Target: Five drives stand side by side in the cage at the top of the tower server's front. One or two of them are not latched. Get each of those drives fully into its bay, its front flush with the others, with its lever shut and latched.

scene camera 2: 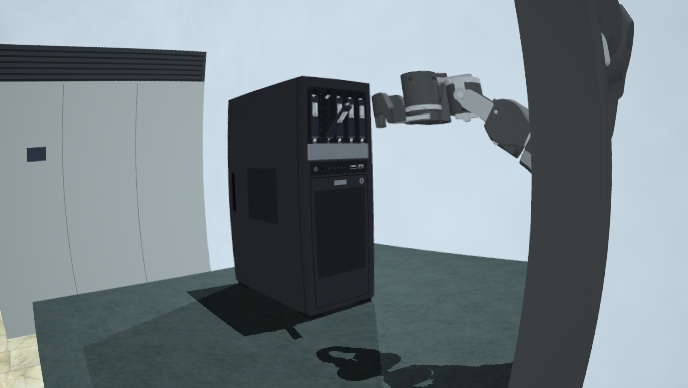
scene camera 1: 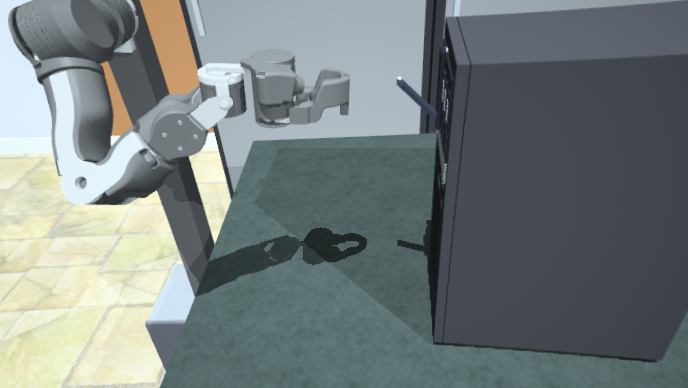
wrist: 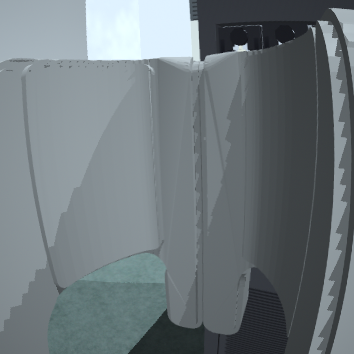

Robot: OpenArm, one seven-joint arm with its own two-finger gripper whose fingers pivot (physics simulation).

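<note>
The tower server (scene camera 1: 565, 200) (scene camera 2: 270, 150) stands upright with five drives side by side at the top of its front. The second drive from the left in scene camera 2 has its lever (scene camera 1: 417, 97) (scene camera 2: 344, 114) swung out, slanting up and away from the front. A dark edge in the cage seems to stand slightly proud in scene camera 1. The other four levers look shut. My gripper (scene camera 1: 344, 95) (scene camera 2: 381, 112) (wrist: 217, 198) is shut and empty, in front of the server near the lever's height, apart from it. In the wrist view the fingers hide most of the cage.
The green table top (scene camera 1: 300, 325) (scene camera 2: 450, 300) lies under the server and gripper. A dark post (scene camera 2: 565, 200) stands in the foreground of scene camera 2. A pale cabinet (scene camera 2: 100, 200) stands behind the server. The gripper's shadow falls on the table.
</note>
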